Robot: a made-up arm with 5 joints.
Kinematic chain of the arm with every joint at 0, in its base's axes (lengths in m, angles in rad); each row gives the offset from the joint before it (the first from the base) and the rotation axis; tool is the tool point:
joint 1: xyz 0 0 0.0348 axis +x
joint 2: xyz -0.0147 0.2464 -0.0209 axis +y
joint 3: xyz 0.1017 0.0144 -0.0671 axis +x
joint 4: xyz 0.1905 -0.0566 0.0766 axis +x
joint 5: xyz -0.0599 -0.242 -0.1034 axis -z
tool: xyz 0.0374 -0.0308 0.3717
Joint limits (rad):
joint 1: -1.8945..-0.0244
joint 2: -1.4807..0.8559
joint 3: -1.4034..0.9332
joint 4: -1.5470..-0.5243
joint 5: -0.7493..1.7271
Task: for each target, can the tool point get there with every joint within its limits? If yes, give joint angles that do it. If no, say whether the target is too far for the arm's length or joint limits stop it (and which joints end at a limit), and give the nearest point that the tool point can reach.
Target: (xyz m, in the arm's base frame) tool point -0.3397 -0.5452 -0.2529
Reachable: no: joint limits stop it (at a limit: joint 1, joint 2, joint 3, joint 4, joint 5) | nearest point -0.0446 -0.4964 -0.4811 | short by 0.376 m
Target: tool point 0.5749 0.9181 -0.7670
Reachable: no: too far | nearest point 0.2497 0.5380 -0.4350 | short by 0.600 m
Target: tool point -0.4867 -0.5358 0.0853
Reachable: no: joint limits stop it (at a limit: joint 1, joint 2, joint 4) | nearest point -0.1990 -0.1328 0.2446 | short by 0.520 m
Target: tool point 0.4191 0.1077 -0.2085
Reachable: yes | joints -1.7468 0.6060 0.1753 -1.0596 0.2722
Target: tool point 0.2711 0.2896 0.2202
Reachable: yes | joints -0.5559 0.0531 0.6202 -1.3604 0.0594
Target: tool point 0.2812 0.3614 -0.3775
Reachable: yes | joints -1.4538 0.1472 -0.6056 -0.7308 0.6378
